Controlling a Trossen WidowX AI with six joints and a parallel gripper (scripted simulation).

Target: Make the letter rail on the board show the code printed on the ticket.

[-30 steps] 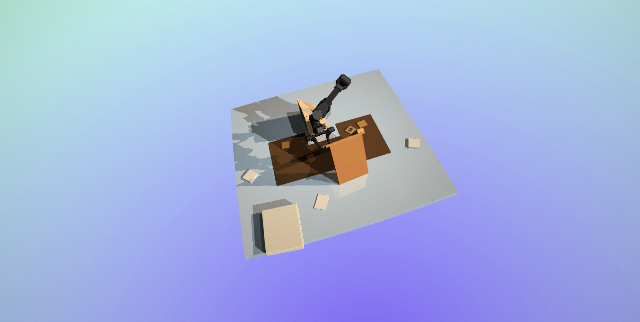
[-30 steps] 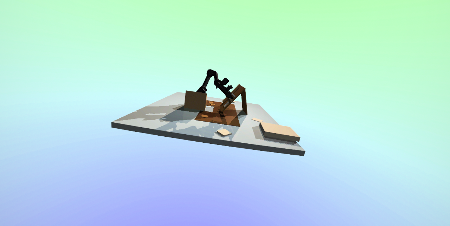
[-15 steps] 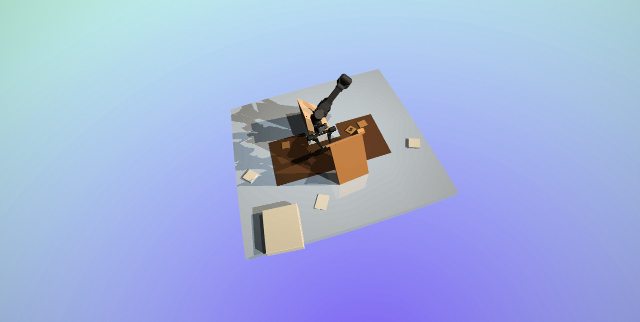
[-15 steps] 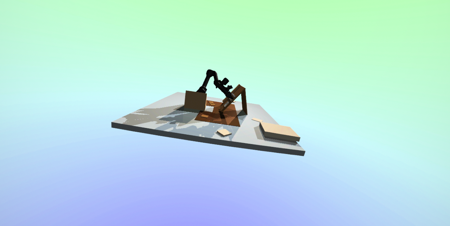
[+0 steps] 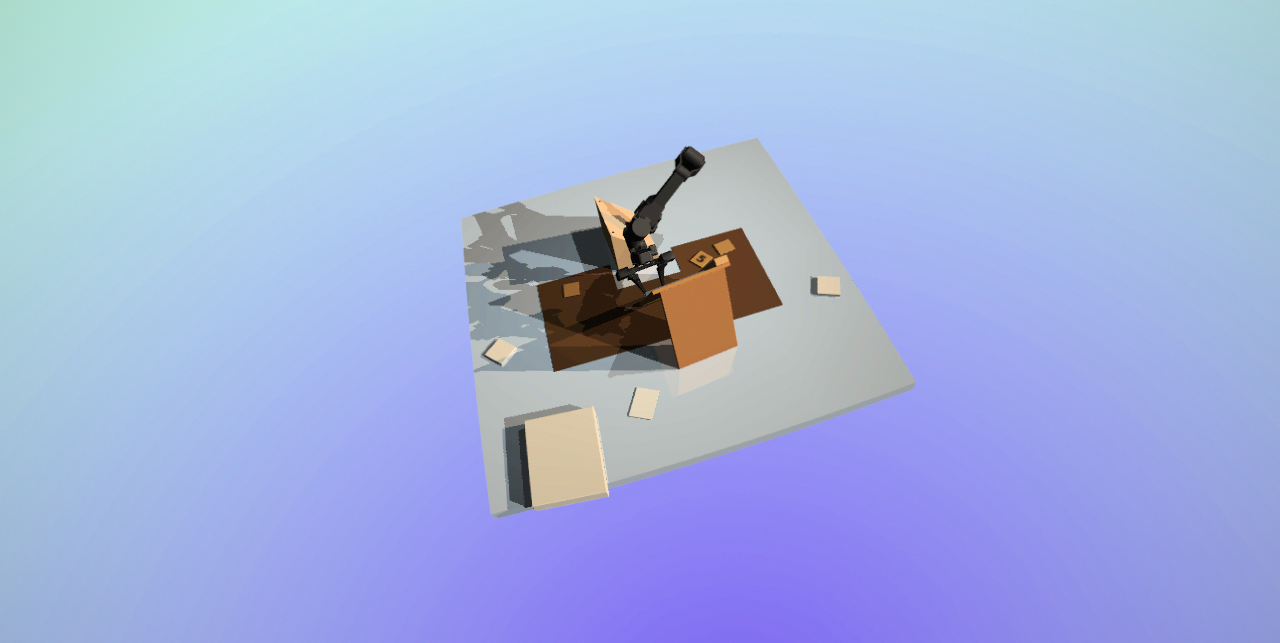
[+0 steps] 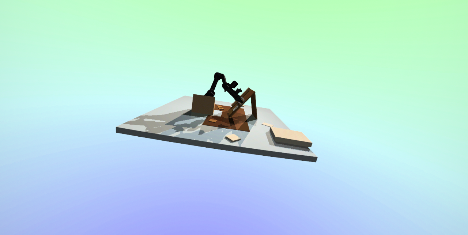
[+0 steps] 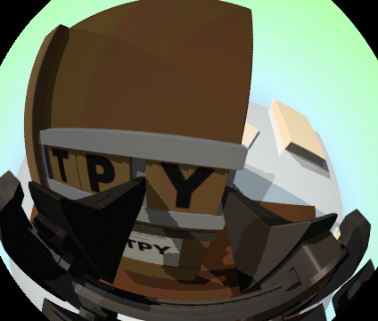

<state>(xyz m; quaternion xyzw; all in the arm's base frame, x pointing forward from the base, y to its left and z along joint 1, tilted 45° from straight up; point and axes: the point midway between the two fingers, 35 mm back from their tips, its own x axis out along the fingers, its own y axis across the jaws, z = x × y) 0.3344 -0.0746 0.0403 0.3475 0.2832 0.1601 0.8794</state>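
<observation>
Right now the tan letter tile is right at my gripper tip. From my gripper tip the other things lie so: white ticket (5 cm behind, 3 cm to the left, 8 cm below); then dark brown mat (16 cm behind, 2 cm to the left, 16 cm below); then cream block (37 cm ahead, 40 cm to the right, 14 cm below).
</observation>
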